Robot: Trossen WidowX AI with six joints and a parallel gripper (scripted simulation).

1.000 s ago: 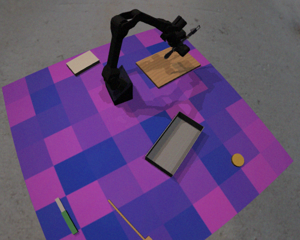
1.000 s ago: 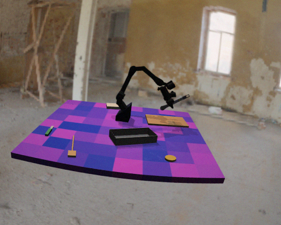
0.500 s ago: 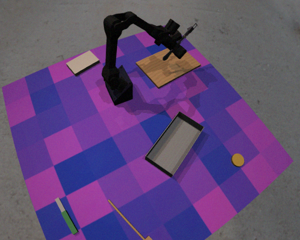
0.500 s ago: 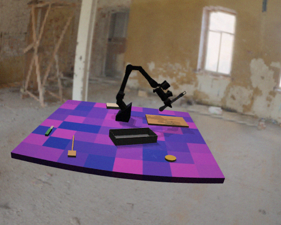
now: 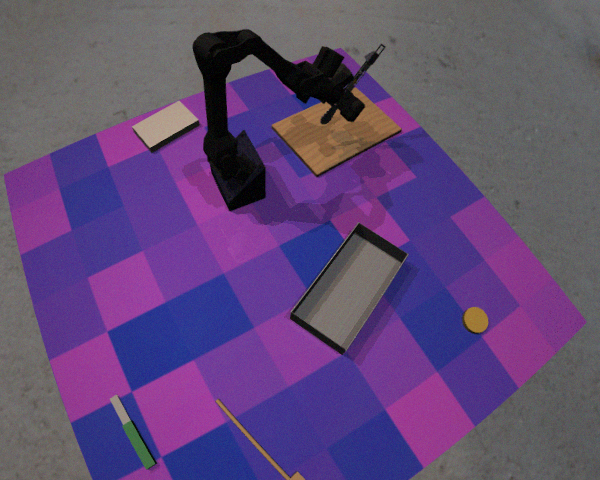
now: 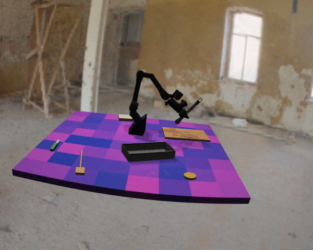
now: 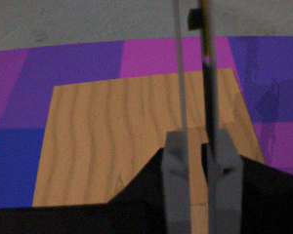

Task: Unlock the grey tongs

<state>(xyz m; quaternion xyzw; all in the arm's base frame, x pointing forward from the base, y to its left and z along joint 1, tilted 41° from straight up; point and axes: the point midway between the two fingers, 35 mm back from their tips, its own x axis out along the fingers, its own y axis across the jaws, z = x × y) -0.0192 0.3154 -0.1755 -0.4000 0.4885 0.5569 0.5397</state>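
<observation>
My gripper tip is now 140 mm above the wooden board and 20 mm past it. From my gripper tip the other things lie so: roasting tin 430 mm ahead, 310 mm to the right, 120 mm below; then cream block 470 mm to the right, 320 mm behind, 140 mm below.
</observation>
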